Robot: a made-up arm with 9 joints. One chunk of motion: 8 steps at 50 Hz.
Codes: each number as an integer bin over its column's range. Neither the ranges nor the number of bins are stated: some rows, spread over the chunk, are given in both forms.
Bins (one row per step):
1: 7 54 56 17 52 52 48 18 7
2: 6 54 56 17 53 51 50 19 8
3: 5 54 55 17 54 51 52 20 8
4: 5 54 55 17 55 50 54 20 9
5: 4 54 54 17 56 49 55 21 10
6: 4 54 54 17 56 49 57 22 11
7: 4 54 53 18 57 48 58 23 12
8: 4 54 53 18 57 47 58 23 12
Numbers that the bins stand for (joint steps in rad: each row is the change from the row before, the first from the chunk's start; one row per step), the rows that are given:
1: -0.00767 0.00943 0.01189 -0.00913 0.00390 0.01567 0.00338 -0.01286 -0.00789
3: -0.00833 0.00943 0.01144 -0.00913 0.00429 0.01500 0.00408 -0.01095 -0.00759
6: -0.00867 0.00943 0.01100 -0.00913 0.00467 0.01367 0.00495 -0.00905 -0.00668
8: -0.00867 0.00943 0.01056 -0.00843 0.00486 0.01233 0.00513 -0.00810 -0.00638
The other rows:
2: -0.00800 0.00943 0.01189 -0.00913 0.00410 0.01500 0.00373 -0.01190 -0.00759
4: -0.00833 0.00943 0.01144 -0.00913 0.00448 0.01433 0.00443 -0.01095 -0.00729
5: -0.00867 0.00943 0.01100 -0.00913 0.00467 0.01367 0.00460 -0.01000 -0.00698
7: -0.00867 0.00943 0.01056 -0.00843 0.00486 0.01300 0.00513 -0.00810 -0.00638

